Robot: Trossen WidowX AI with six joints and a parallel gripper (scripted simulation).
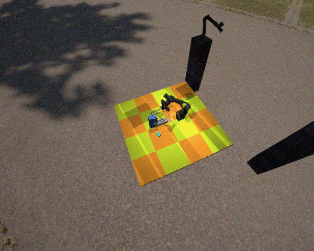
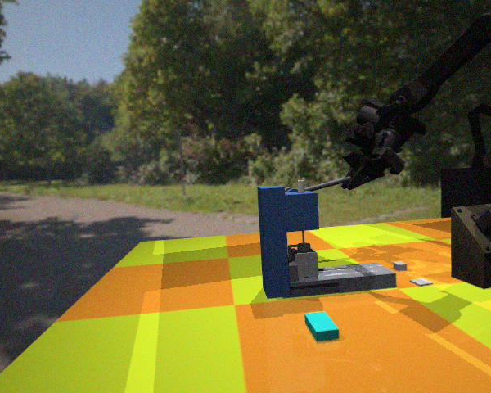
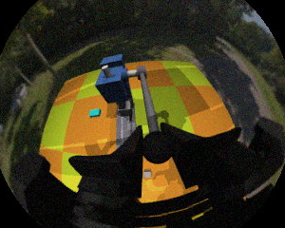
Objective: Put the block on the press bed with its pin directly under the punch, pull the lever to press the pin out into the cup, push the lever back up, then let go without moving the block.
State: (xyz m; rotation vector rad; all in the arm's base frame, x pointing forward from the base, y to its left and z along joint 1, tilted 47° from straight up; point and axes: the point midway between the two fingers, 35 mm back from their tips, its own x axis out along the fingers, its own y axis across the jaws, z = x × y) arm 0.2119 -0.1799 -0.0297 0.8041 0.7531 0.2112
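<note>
My gripper tip is now 5 cm short of the lever, 1 cm to the right of it and 1 cm below it. From my gripper tip the other things lie so: thin punch (13 cm ahead, 6 cm to the left, 6 cm below); small grey cube (19 cm below, 12 cm behind, 3 cm to the left); flat grey plate (19 cm below, 11 cm to the left, 10 cm behind).
</note>
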